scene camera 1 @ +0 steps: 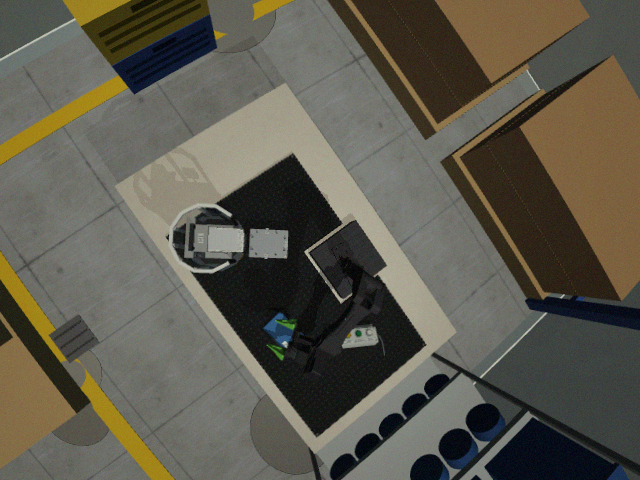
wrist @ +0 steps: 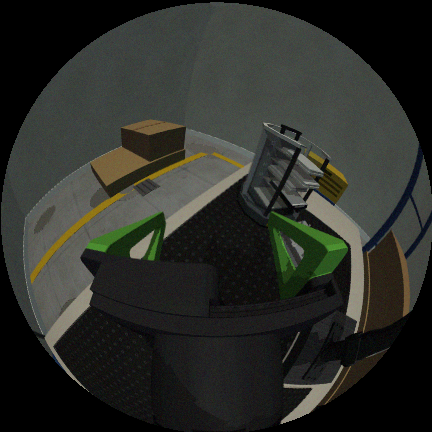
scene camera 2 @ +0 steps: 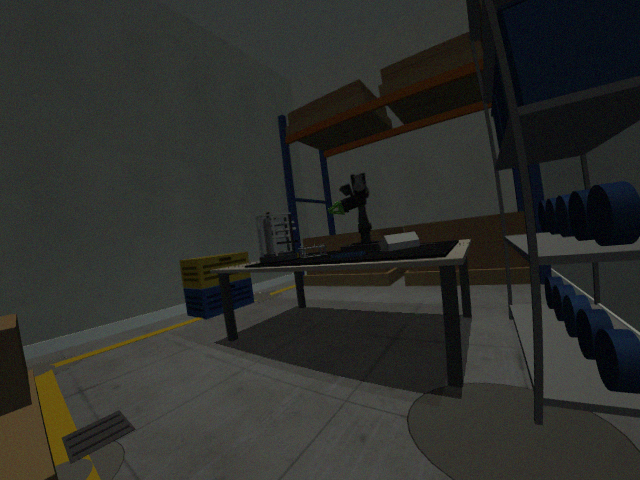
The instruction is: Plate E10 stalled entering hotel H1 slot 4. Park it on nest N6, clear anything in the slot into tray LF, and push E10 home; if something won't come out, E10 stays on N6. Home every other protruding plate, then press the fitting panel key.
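Seen in the pictures: gripper, fingertip midpoint: (scene camera 1: 271,332) (wrist: 216,217) (scene camera 2: 328,211); arm's base at its link origin: (scene camera 1: 347,264) (wrist: 325,352) (scene camera 2: 366,243).
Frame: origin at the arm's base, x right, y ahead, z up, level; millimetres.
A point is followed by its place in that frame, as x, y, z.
The plate hotel (scene camera 1: 196,240) {372, 488, 234} (scene camera 2: 267,235) {319, 563, 128} (wrist: 257,160) {271, 525, 142} stands upright at the far end of the black mat. Several pale plates (wrist: 310,162) {347, 391, 204} stick out of its open side at different heights; their labels and slot numbers are unreadable. A low grey nest (scene camera 1: 268,243) (scene camera 2: 312,252) lies before that side, partly behind a finger in the wrist view. My gripper (scene camera 1: 271,333) {-43, 418, 209} (scene camera 2: 330,208) {-43, 418, 209} (wrist: 216,217) {-43, 418, 209} is open and empty, raised above the mat and well apart from the hotel. The blue tray (scene camera 1: 275,326) {-85, 415, -35} (scene camera 2: 348,254) {-154, 439, -24} lies below the fingers. The key panel (scene camera 1: 368,338) {-327, 84, 36} (scene camera 2: 400,240) {-323, 181, 9} is beyond my arm.
My arm's base sits on a dark square plate (scene camera 1: 369,245) {27, -132, 1} with a pale edge, beside the nest. The black mat (scene camera 1: 268,191) {461, 156, -38} lies on a cream table (scene camera 1: 273,118) {760, -28, -50} (scene camera 2: 460,252) {-659, 378, -50}. Yellow and blue crates (scene camera 1: 165,56) (scene camera 2: 217,281) stand on the floor behind the hotel.
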